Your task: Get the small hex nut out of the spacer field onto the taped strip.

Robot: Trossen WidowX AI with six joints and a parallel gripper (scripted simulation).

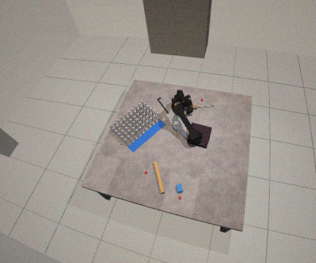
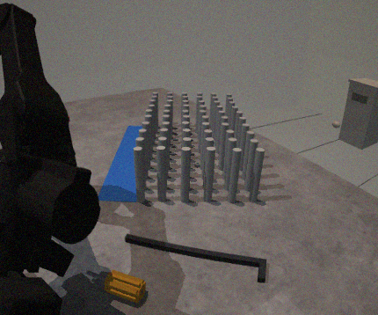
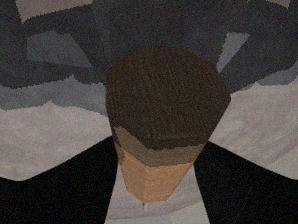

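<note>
Now: gripper tip 10 cm past the brown-handled tool and 3 cm to the left of it. Round my gripper tip: blue taped strip: 39 cm to the left, 35 cm ahead, 2 cm below; then blue block: 81 cm to the left, 5 cm behind; then screwdriver: 17 cm ahead, 1 cm to the left.
</note>
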